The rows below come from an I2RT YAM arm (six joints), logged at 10 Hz.
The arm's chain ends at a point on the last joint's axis. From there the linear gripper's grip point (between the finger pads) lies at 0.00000 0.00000 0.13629 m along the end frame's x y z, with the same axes.
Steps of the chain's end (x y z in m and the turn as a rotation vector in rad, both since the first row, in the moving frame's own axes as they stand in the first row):
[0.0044 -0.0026 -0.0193 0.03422 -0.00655 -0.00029]
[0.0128 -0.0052 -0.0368 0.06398 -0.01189 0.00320]
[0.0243 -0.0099 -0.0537 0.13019 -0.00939 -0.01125]
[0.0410 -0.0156 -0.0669 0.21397 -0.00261 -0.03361]
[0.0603 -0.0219 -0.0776 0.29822 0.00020 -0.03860]
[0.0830 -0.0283 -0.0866 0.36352 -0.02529 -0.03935]
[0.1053 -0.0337 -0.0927 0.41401 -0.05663 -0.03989]
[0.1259 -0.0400 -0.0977 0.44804 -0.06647 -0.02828]
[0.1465 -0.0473 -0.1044 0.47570 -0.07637 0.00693]
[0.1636 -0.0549 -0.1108 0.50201 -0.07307 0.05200]
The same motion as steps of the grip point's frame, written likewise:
[0.0035 -0.0073 -0.0194 0.03422 -0.00655 -0.00029]
[0.0112 -0.0139 -0.0371 0.06398 -0.01189 0.00320]
[0.0229 -0.0276 -0.0549 0.13019 -0.00939 -0.01125]
[0.0402 -0.0445 -0.0700 0.21397 -0.00261 -0.03361]
[0.0595 -0.0619 -0.0836 0.29822 0.00020 -0.03860]
[0.0787 -0.0767 -0.0955 0.36352 -0.02529 -0.03935]
[0.0967 -0.0883 -0.1044 0.41401 -0.05663 -0.03989]
[0.1163 -0.0989 -0.1114 0.44804 -0.06647 -0.02828]
[0.1367 -0.1097 -0.1199 0.47570 -0.07637 0.00693]
[0.1558 -0.1206 -0.1280 0.50201 -0.07307 0.05200]

